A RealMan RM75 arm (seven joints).
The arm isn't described. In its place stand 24 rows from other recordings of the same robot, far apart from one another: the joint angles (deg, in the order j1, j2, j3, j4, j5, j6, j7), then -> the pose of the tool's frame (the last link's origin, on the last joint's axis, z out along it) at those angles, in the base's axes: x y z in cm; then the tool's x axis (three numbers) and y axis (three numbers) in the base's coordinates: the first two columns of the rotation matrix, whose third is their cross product.
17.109 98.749 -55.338 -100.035 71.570 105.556 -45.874 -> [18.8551 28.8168 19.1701 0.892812 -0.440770 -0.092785 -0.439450 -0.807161 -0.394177]
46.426 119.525 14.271 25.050 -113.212 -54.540 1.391 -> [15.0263 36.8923 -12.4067 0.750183 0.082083 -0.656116 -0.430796 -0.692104 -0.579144]
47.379 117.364 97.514 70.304 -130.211 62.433 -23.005 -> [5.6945 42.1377 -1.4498 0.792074 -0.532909 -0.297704 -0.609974 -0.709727 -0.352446]
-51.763 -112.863 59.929 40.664 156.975 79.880 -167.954 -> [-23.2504 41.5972 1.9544 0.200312 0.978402 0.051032 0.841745 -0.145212 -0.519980]
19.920 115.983 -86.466 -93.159 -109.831 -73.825 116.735 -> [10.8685 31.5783 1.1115 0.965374 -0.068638 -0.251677 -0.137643 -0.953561 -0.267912]
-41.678 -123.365 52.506 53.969 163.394 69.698 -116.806 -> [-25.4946 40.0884 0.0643 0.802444 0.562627 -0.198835 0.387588 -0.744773 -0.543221]
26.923 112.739 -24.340 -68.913 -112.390 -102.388 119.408 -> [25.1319 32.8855 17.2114 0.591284 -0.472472 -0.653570 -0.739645 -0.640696 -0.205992]
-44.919 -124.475 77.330 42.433 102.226 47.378 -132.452 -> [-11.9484 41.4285 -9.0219 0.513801 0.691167 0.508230 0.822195 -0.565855 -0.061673]
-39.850 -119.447 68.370 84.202 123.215 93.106 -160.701 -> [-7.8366 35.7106 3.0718 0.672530 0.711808 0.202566 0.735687 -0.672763 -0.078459]
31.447 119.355 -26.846 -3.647 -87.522 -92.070 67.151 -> [25.0608 31.3798 -2.6625 0.173344 -0.310647 -0.934586 -0.715713 -0.691607 0.097135]
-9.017 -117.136 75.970 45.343 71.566 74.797 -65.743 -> [-27.9096 28.0109 -1.0567 0.733567 0.181588 0.654908 0.480286 -0.820305 -0.310524]
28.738 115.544 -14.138 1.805 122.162 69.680 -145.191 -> [36.1919 34.2616 4.7578 0.393886 0.101538 -0.913534 -0.918500 0.005843 -0.395378]
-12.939 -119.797 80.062 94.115 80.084 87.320 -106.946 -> [-8.0029 26.0159 4.4286 0.749251 0.021643 0.661932 0.054108 -0.998125 -0.028610]
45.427 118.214 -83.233 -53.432 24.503 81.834 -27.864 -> [21.1159 37.6808 -3.5223 0.577272 -0.730918 0.364028 -0.540143 -0.676151 -0.501064]
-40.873 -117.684 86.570 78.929 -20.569 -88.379 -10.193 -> [-15.1331 37.8141 0.6076 0.387380 0.916299 0.101652 0.718396 -0.230918 -0.656189]
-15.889 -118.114 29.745 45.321 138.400 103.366 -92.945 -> [-35.6138 21.2160 2.5319 0.586193 0.770037 0.251835 0.791704 -0.610445 0.023723]
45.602 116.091 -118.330 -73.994 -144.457 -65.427 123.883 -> [9.8902 33.8782 -10.8086 0.801783 0.339568 0.491770 0.440916 -0.891593 -0.103224]
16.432 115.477 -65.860 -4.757 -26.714 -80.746 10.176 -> [36.9256 27.4911 3.6179 0.823949 0.147246 -0.547199 -0.521084 -0.182565 -0.833752]
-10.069 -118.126 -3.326 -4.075 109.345 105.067 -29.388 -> [-32.1988 19.3632 -0.4318 0.405544 -0.159027 0.900136 0.750569 -0.504112 -0.427221]
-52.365 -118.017 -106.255 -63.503 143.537 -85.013 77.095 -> [-10.4392 40.6632 -1.0652 0.933275 -0.125947 -0.336356 -0.192332 -0.966160 -0.171881]
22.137 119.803 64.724 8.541 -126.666 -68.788 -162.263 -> [36.8522 31.4946 3.1054 -0.492754 -0.155157 0.856224 0.865763 -0.186311 0.464482]
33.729 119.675 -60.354 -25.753 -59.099 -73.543 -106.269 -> [20.2782 38.6488 0.1989 -0.362121 0.197166 0.911040 0.669271 0.735289 0.106892]
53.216 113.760 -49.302 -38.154 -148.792 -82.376 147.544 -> [20.7727 41.6032 1.0249 0.413582 -0.909846 -0.033607 -0.876862 -0.388110 -0.283696]
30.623 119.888 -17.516 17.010 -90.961 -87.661 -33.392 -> [23.9307 27.8184 -8.1243 0.802949 0.546651 -0.237585 -0.012460 -0.383119 -0.923615]
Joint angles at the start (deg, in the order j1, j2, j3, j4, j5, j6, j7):
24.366, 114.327, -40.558, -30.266, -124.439, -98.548, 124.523
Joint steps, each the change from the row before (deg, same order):
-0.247, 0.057, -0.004, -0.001, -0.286, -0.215, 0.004
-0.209, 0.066, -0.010, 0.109, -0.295, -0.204, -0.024
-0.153, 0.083, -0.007, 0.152, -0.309, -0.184, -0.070
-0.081, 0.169, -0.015, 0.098, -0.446, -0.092, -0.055
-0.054, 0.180, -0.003, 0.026, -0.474, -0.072, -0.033
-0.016, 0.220, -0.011, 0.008, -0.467, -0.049, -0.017
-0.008, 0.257, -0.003, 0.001, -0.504, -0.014, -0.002
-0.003, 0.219, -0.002, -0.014, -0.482, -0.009, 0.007
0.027, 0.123, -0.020, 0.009, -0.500, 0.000, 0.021
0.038, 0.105, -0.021, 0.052, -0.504, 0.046, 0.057
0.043, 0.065, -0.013, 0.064, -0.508, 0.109, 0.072
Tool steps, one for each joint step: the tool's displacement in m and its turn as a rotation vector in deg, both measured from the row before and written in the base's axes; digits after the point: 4 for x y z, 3 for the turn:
0.0010, -0.0023, -0.0005, -0.375, 0.002, -0.176
0.0008, -0.0024, -0.0009, -0.434, 0.057, -0.179
0.0006, -0.0022, -0.0011, -0.445, 0.073, -0.112
0.0003, -0.0019, -0.0017, -0.503, -0.037, -0.045
0.0002, -0.0016, -0.0016, -0.473, -0.094, -0.006
-0.0001, -0.0014, -0.0019, -0.471, -0.080, 0.025
-0.0002, -0.0014, -0.0021, -0.486, -0.096, 0.013
-0.0001, -0.0012, -0.0018, -0.445, -0.127, 0.017
0.0002, -0.0010, -0.0012, -0.446, -0.226, 0.028
0.0003, -0.0009, -0.0012, -0.449, -0.251, -0.031
0.0006, -0.0008, -0.0010, -0.399, -0.326, -0.066

